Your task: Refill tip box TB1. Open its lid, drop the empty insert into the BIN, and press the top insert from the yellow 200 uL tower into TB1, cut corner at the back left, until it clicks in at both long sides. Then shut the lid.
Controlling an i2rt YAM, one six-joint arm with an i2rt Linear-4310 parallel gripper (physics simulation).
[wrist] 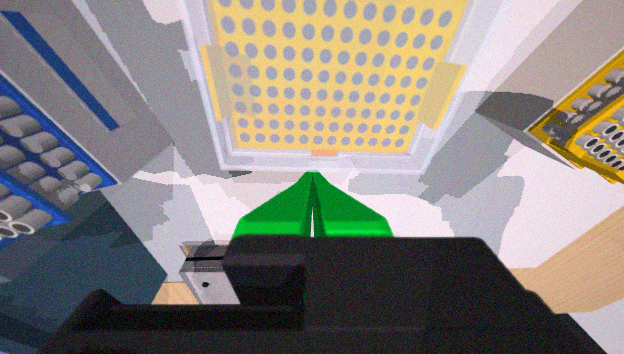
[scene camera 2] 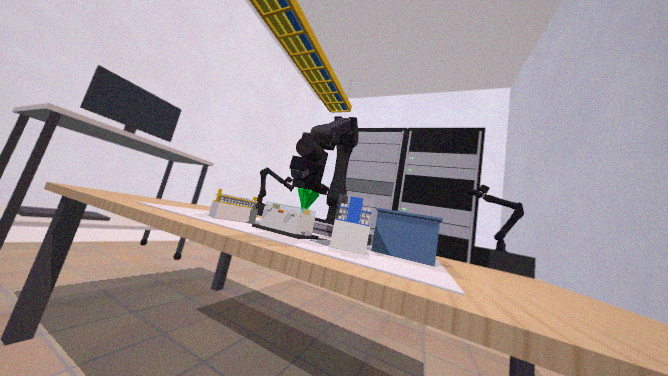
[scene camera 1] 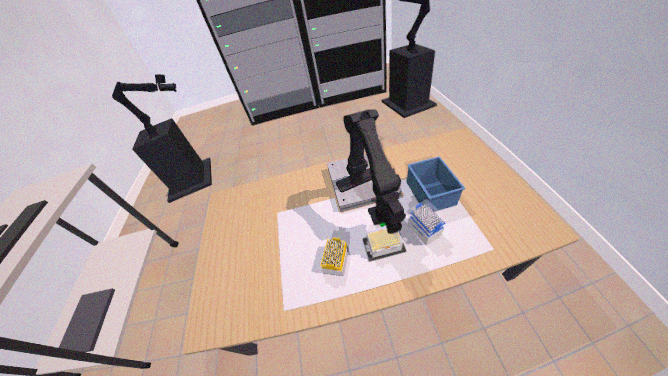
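Observation:
Tip box TB1 (scene camera 1: pixel 385 242) (scene camera 2: pixel 287 221) stands in a dark holder on the white mat. Its clear lid (wrist: pixel 380 163) is down over a yellow insert (wrist: pixel 320 83) whose holes look empty. An orange tab (wrist: pixel 324 153) shows at the middle of the box's arm-side edge. My gripper (scene camera 2: pixel 305 209) (wrist: pixel 312 177) is shut and empty. Its green fingertips are close to that edge; I cannot tell if they touch it. The yellow tower (scene camera 1: pixel 334 254) (scene camera 2: pixel 233 209) (wrist: pixel 597 127), filled with tips, stands left of TB1 in scene camera 1. The blue BIN (scene camera 1: pixel 448 201) (scene camera 2: pixel 407 237) (wrist: pixel 90 265) stands at the back right.
A blue-and-white tip tower (scene camera 1: pixel 427 220) (scene camera 2: pixel 351 230) (wrist: pixel 30 165) stands between TB1 and the BIN, right of TB1 in scene camera 1. The arm's grey base plate (scene camera 1: pixel 357 201) is behind TB1. The white mat (scene camera 1: pixel 310 292) lies on the wooden table (scene camera 1: pixel 235 280).

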